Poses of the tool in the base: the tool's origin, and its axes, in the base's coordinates. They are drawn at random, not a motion.
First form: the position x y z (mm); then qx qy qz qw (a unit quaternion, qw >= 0).
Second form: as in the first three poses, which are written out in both.
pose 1, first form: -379.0, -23.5, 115.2, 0.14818, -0.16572, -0.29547, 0.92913
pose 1, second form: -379.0, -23.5, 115.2, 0.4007, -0.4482, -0.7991, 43.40
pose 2, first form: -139.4, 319.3, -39.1, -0.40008, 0.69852, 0.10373, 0.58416
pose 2, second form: -139.4, 319.3, -39.1, -0.4929, 0.8606, 0.1278, 108.51
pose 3, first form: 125.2, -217.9, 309.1, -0.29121, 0.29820, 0.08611, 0.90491
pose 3, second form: 125.2, -217.9, 309.1, -0.6842, 0.7006, 0.2023, 50.38
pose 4, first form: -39.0, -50.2, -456.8, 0.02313, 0.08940, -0.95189, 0.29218
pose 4, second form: -39.0, -50.2, -456.8, 0.0242, 0.0935, -0.9953, 146.02
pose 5, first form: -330.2, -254.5, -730.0, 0.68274, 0.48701, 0.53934, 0.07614
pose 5, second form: -330.2, -254.5, -730.0, 0.6847, 0.4884, 0.5409, 171.27
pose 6, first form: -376.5, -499.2, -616.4, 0.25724, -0.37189, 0.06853, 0.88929
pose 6, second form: -376.5, -499.2, -616.4, 0.5625, -0.8131, 0.1498, 54.43
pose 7, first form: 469.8, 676.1, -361.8, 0.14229, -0.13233, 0.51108, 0.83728
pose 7, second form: 469.8, 676.1, -361.8, 0.2602, -0.2420, 0.9347, 66.29
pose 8, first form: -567.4, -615.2, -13.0, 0.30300, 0.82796, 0.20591, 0.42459
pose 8, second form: -567.4, -615.2, -13.0, 0.3347, 0.9145, 0.2274, 129.75
